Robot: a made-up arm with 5 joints.
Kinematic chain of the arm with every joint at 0, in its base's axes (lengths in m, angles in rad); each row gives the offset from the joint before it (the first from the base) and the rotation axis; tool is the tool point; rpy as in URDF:
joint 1: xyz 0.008 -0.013 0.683 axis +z
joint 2: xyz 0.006 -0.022 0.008 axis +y
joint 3: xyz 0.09 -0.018 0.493 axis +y
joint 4: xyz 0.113 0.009 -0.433 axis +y
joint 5: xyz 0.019 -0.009 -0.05 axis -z
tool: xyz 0.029 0.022 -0.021 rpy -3.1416 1.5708 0
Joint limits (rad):
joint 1: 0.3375..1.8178
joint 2: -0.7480..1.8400
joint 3: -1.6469..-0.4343
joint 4: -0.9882..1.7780
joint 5: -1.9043..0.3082
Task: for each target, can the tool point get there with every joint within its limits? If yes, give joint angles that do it. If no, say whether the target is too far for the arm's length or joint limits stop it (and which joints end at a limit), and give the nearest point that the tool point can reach.
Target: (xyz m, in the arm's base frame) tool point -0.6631 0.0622 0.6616
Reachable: no: joint limits stop it (at a limit: joint 1, joint 3, joint 4) | nearest point -0.0700 0.3109 0.6494 | short by 0.643 m
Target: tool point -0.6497 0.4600 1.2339
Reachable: no: joint limits stop it (at a limit: joint 1) | nearest point -0.1400 0.5885 1.2339 | short by 0.526 m
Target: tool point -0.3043 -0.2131 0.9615
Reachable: no: joint limits stop it (at a limit: joint 1, joint 2, joint 3, joint 4) | nearest point -0.0188 0.1263 0.9945 | short by 0.445 m
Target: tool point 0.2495 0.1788 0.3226
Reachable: yes | joints 0.6993 1.1611 -0.5704 -0.0101 -1.4542
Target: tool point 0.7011 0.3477 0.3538
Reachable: yes | joints 0.4922 1.2156 -1.4367 -0.5123 -0.3376
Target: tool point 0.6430 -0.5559 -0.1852
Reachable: no: too far | nearest point 0.4196 0.1020 -0.0623 | short by 0.706 m
